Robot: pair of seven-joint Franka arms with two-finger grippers.
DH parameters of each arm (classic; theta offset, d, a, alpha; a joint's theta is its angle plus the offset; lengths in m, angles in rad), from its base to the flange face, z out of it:
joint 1: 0 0.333 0 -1.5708
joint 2: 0 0 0 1.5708
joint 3: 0 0.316 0.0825 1.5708
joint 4: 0 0 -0.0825 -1.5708
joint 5: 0 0.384 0 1.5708
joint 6: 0 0 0.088 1.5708
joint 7: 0 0.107 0 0
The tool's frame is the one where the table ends.
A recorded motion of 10 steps. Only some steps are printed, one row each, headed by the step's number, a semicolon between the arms.
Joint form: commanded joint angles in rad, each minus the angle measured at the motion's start. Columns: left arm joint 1, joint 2, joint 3, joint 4, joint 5, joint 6, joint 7; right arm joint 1, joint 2, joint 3, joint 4, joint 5, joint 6, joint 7.
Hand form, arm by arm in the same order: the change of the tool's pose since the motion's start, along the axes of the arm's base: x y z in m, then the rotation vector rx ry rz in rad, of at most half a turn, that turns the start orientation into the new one. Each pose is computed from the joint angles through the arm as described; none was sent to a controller.
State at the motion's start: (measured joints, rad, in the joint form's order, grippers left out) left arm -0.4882 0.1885 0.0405 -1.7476 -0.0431 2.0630 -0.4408; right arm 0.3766 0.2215 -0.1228 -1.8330 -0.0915 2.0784 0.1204
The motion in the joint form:
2: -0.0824 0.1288 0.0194 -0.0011 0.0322 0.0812 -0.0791; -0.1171 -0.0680 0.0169 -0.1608 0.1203 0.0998 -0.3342
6: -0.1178 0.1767 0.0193 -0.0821 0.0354 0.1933 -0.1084; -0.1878 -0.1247 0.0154 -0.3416 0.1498 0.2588 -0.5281
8: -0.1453 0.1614 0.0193 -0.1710 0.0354 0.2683 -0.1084; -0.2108 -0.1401 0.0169 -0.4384 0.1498 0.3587 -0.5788
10: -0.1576 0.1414 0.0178 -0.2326 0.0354 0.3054 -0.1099; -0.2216 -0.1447 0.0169 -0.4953 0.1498 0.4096 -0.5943
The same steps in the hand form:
2: -0.0002 -0.0451 -0.0748 0.0521 0.0284 0.0027; -0.0184 -0.0621 -0.0252 0.1012 0.0303 0.1742
6: -0.0167 -0.0613 -0.1327 0.0639 0.0403 -0.0052; -0.0468 -0.1083 -0.0596 0.1166 -0.0027 0.2743
8: -0.0395 -0.0666 -0.1558 0.0633 0.0386 -0.0319; -0.0648 -0.1224 -0.0838 0.1094 -0.0207 0.3002
10: -0.0555 -0.0657 -0.1668 0.0647 0.0428 -0.0436; -0.0776 -0.1294 -0.1005 0.1066 -0.0192 0.3027

